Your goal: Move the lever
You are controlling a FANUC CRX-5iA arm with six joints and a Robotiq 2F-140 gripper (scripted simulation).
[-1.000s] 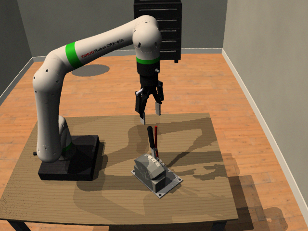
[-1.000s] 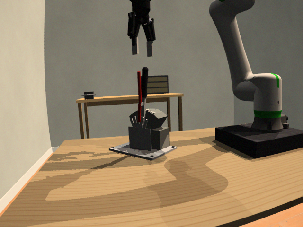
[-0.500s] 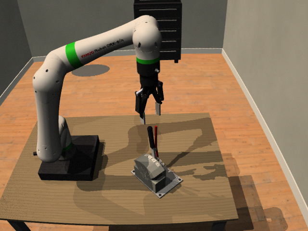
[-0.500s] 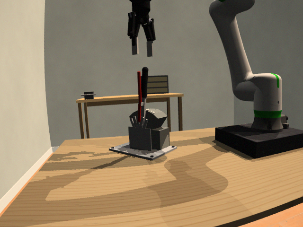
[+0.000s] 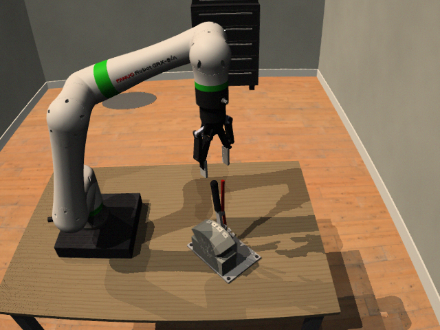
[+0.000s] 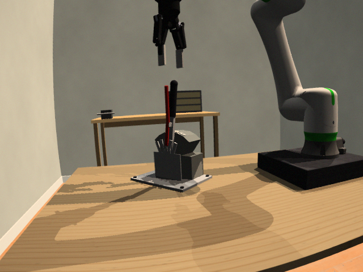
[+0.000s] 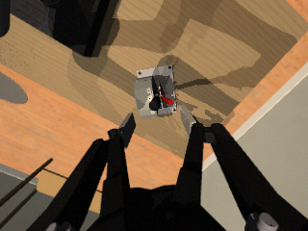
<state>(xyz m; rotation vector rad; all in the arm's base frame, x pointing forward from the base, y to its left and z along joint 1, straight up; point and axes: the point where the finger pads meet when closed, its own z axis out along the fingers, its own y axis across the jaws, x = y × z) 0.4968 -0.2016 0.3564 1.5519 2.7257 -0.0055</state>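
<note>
Right now my hand is 20 mm short of the red bar, 10 mm to the left of it and 220 mm above it.
</note>
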